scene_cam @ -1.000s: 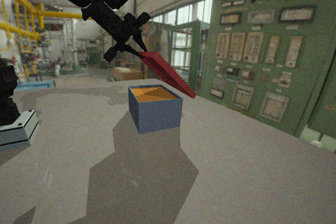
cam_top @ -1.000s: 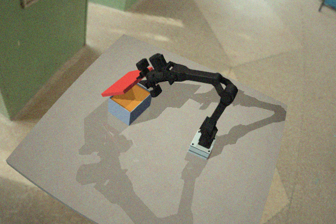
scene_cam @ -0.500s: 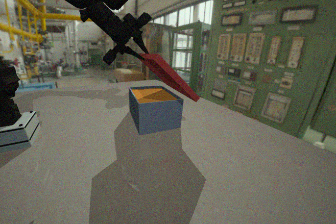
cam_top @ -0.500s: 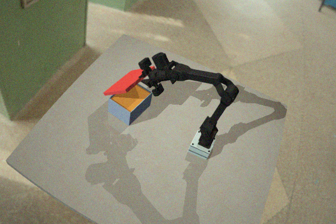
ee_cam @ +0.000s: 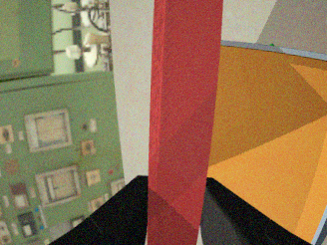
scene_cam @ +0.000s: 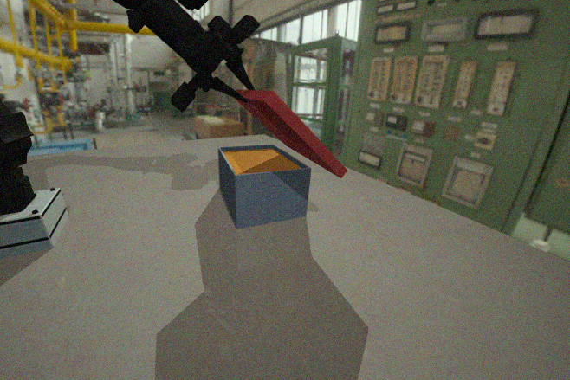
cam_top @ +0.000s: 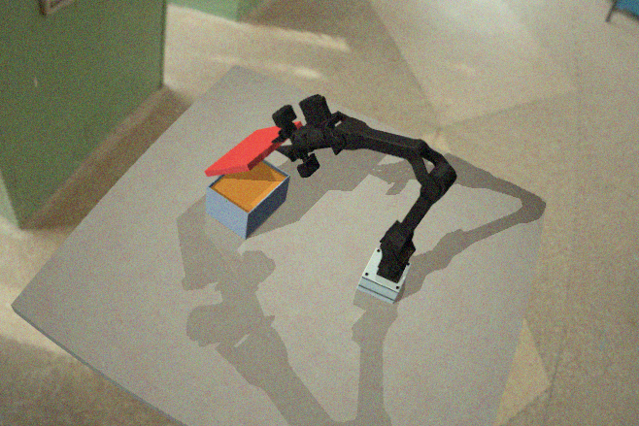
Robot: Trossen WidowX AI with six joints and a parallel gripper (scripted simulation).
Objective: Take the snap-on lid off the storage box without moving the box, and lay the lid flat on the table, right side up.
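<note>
Right now my gripper tip is 70 mm short of the red lid, 50 mm above it and 10 mm to the left of it. Also, from my gripper tip: blue storage box (180 mm below, 40 mm to the left, 40 mm ahead).
</note>
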